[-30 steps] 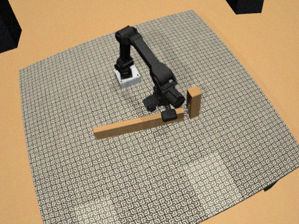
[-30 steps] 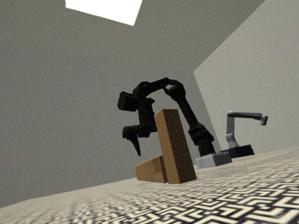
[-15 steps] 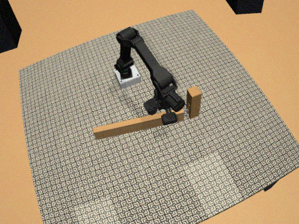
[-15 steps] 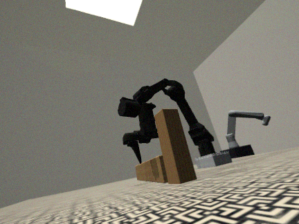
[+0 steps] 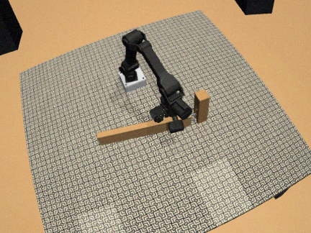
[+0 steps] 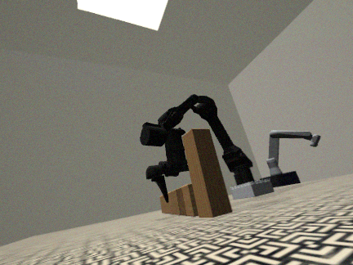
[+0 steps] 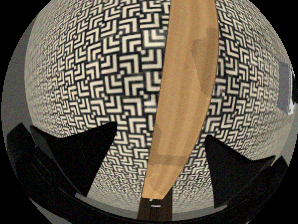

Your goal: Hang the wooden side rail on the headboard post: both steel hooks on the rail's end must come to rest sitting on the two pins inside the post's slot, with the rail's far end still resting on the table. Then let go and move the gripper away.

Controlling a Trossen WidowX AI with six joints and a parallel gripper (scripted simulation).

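The headboard post lies 2 cm behind my gripper tip, 14 cm to the left of it and 5 cm above it.
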